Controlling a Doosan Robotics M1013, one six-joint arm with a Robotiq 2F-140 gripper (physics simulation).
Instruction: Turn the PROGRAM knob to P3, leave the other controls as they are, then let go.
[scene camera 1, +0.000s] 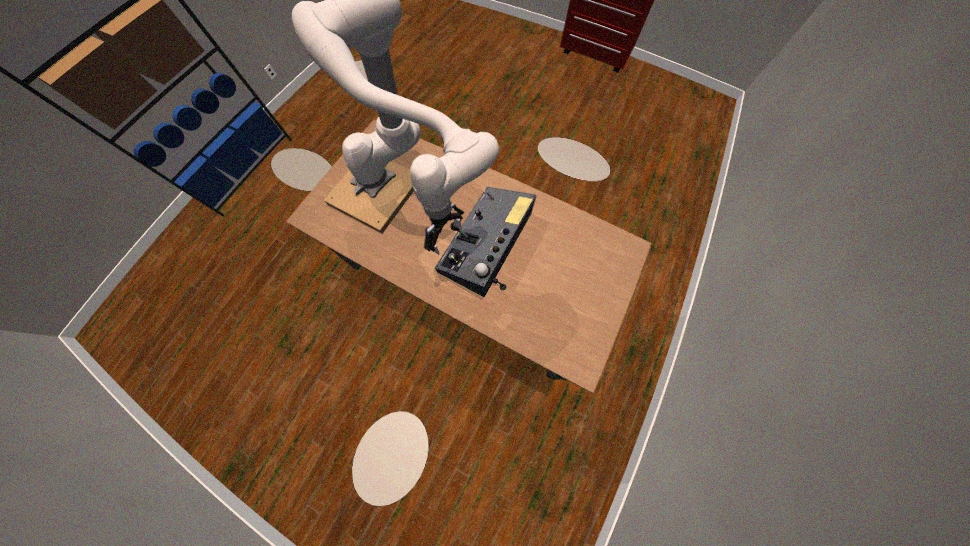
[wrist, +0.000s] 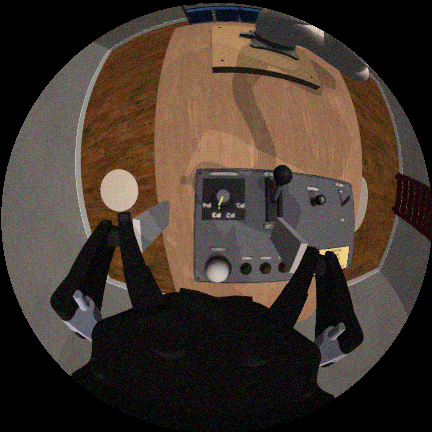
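Where they show: gripper, between the fingertips: (scene camera 1: 447, 239) (wrist: 221, 220); arm's base, origin of its link: (scene camera 1: 373, 178) (wrist: 273, 42).
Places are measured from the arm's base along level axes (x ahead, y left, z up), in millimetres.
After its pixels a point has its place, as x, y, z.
Observation:
The PROGRAM knob (wrist: 223, 196) @[640, -131, 82] (scene camera 1: 455, 257) @[658, -131, 85] is a round grey knob on a black square at one end of the grey control panel (wrist: 260, 242) @[734, -32, 91] (scene camera 1: 498, 207) @[667, 190, 73]. Its yellow pointer points toward the P3 mark in the wrist view; P4, P2 and P1 stand around it. My gripper (wrist: 221, 220) @[635, -129, 230] (scene camera 1: 449, 241) @[635, -129, 230] is wide open, with nothing between its fingers. It hangs above the panel, and in the wrist view its fingers are on either side and lower in the picture than the knob. One fingertip overlaps the panel's middle in that view.
A black ball-topped lever (wrist: 282, 175) @[575, -26, 125] stands beside the knob's square. A small black knob (wrist: 319, 200) @[611, 96, 94], a switch, a white dome (wrist: 218, 269) @[773, -123, 155] and several round buttons are also on the panel. The panel stands on a wooden table (scene camera 1: 576, 271) @[1132, 175, -39]; the arm's mounting board (scene camera 1: 352, 210) @[46, -203, 2] lies behind.

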